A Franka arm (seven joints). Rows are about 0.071 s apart.
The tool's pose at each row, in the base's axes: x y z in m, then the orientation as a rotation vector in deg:
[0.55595 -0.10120 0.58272 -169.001 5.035 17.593]
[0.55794 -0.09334 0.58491 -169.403 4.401 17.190]
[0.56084 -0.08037 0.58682 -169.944 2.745 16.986]
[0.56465 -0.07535 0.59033 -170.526 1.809 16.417]
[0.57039 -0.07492 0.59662 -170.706 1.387 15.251]
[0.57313 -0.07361 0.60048 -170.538 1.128 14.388]
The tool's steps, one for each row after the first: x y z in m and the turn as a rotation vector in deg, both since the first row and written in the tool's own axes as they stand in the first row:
[0.00117 -0.00824 -0.00110 -0.379 0.268 -0.419]
[0.00308 -0.02153 -0.00120 -0.972 0.356 -1.490]
[0.00586 -0.02735 -0.00444 -1.538 0.731 -2.099]
[0.01013 -0.02926 -0.01157 -1.617 1.491 -2.442]
[0.01195 -0.03140 -0.01560 -1.380 2.030 -2.688]

